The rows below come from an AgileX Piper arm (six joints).
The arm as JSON. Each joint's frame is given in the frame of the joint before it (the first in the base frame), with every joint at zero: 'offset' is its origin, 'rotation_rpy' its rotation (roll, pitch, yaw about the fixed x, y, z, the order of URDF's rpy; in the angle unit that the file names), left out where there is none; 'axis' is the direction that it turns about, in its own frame. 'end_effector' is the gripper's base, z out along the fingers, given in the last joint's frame.
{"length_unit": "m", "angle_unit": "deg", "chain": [
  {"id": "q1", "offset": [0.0, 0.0, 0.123], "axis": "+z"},
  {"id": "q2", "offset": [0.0, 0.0, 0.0], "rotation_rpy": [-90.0, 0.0, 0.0], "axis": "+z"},
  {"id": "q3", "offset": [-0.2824, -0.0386, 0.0], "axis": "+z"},
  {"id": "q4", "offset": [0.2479, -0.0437, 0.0], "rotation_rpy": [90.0, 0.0, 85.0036], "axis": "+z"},
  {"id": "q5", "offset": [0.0, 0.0, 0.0], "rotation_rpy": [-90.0, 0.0, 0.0], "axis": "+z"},
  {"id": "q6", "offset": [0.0, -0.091, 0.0], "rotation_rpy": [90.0, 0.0, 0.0], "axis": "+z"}
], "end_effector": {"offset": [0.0, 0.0, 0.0]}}
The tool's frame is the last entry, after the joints.
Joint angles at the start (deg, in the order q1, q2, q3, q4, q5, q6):
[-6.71, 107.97, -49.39, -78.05, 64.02, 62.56]
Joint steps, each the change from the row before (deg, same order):
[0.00, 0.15, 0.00, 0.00, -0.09, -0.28]
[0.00, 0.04, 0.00, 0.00, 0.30, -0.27]
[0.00, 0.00, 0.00, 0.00, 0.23, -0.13]
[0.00, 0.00, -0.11, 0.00, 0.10, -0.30]
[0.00, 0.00, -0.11, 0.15, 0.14, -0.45]
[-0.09, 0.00, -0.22, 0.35, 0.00, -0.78]
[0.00, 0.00, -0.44, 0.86, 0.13, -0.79]
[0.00, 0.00, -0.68, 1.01, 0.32, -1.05]
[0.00, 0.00, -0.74, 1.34, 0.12, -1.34]
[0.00, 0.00, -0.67, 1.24, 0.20, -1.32]
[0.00, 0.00, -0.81, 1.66, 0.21, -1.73]
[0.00, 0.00, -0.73, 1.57, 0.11, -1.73]
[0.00, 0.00, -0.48, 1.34, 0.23, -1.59]
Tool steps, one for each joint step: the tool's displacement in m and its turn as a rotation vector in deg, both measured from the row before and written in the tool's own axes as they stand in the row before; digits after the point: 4 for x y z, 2 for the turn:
[0.0000, 0.0008, 0.0004, -0.08, 0.03, -0.41]
[0.0002, -0.0002, 0.0001, 0.26, 0.16, -0.31]
[0.0002, -0.0003, 0.0000, 0.20, 0.11, -0.13]
[-0.0004, -0.0004, -0.0001, 0.09, 0.00, -0.20]
[-0.0002, -0.0003, -0.0001, 0.06, 0.13, -0.29]
[-0.0004, -0.0004, 0.0002, -0.13, 0.25, -0.39]
[-0.0008, -0.0005, -0.0005, -0.27, 0.53, -0.04]
[-0.0015, -0.0011, -0.0007, -0.19, 0.63, -0.02]
[-0.0015, -0.0007, -0.0009, -0.55, 0.74, -0.13]
[-0.0013, -0.0007, -0.0008, -0.46, 0.72, -0.22]
[-0.0014, -0.0007, -0.0011, -0.71, 0.96, -0.34]
[-0.0012, -0.0004, -0.0011, -0.79, 0.84, -0.46]
[-0.0003, -0.0002, -0.0008, -0.60, 0.85, -0.63]

